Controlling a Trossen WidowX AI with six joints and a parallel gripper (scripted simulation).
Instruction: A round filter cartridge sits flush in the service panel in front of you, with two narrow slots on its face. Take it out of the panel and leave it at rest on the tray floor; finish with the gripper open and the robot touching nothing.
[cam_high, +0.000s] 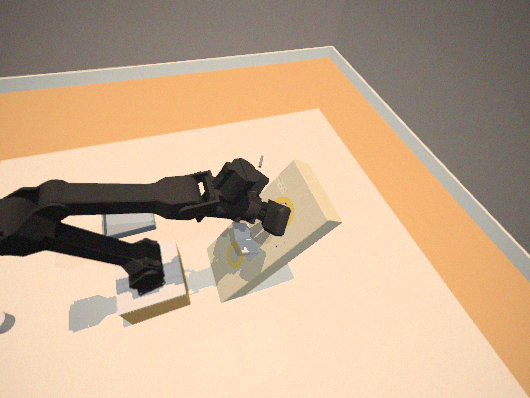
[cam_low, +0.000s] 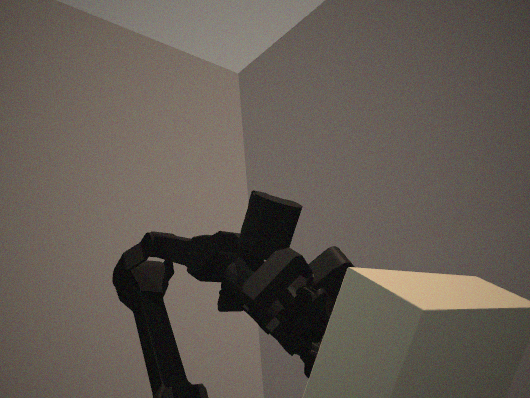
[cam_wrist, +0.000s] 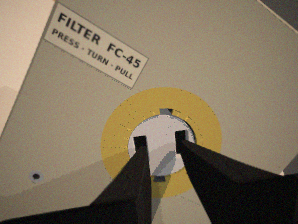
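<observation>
Right now my gripper tip is 20 mm short of the pale round cartridge and 10 mm above it. Round my gripper tip: grey-blue tray 350 mm behind, 340 mm to the left, 260 mm below; dark piece 370 mm to the left, 260 mm below, 170 mm ahead; service panel 90 mm below, 30 mm behind.
</observation>
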